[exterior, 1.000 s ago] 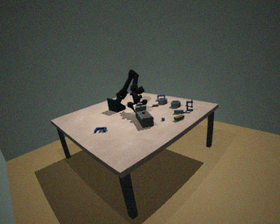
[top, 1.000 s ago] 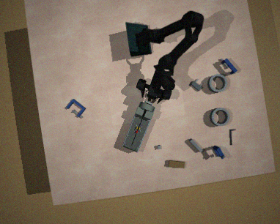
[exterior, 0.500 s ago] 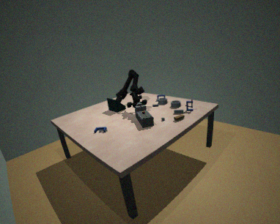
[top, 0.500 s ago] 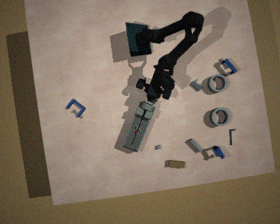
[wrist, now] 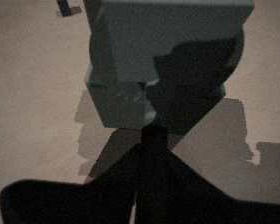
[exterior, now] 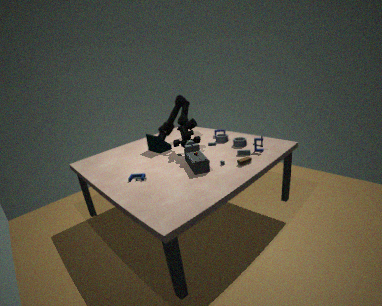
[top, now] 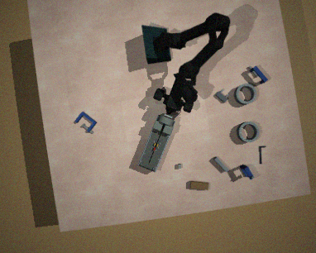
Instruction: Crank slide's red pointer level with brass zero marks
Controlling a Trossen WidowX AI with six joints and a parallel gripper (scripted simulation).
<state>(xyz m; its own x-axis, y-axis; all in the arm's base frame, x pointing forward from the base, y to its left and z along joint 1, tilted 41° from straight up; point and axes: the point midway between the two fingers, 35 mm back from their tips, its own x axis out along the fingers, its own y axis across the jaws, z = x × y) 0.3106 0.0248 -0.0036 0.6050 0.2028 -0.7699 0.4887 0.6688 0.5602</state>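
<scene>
The dark handle lies 2 cm behind my gripper tip, 2 cm above it and 1 cm to the left of it. The rest, counted from my gripper tip: small grey cube: 27 cm ahead, 2 cm to the left, 2 cm below; then red pointer: 16 cm ahead, 9 cm to the right, 5 cm above; then grey bar: 29 cm ahead, 23 cm to the left, 2 cm below.
</scene>
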